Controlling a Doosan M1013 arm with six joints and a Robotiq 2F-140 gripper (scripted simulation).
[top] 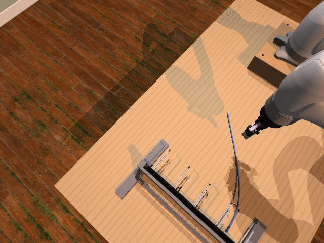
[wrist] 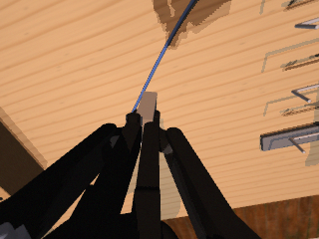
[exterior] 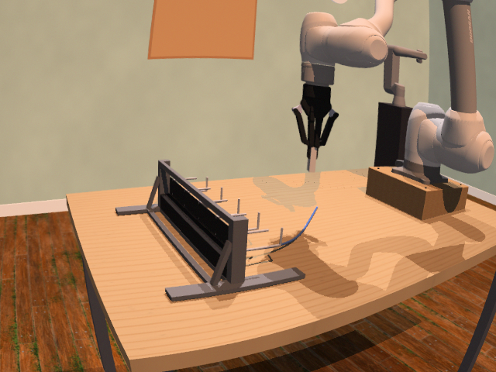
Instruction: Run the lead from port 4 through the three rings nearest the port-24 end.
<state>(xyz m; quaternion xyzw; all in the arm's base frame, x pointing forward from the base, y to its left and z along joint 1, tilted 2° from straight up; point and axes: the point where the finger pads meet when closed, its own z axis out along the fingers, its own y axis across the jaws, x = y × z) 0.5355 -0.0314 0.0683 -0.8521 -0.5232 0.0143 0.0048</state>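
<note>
The lead end is 18 cm below my hand, 12 cm behind it and 9 cm to the right of it. From my hand the other things lie so: dark grey rack 33 cm ahead, 11 cm below, 2 cm to the right.
</note>
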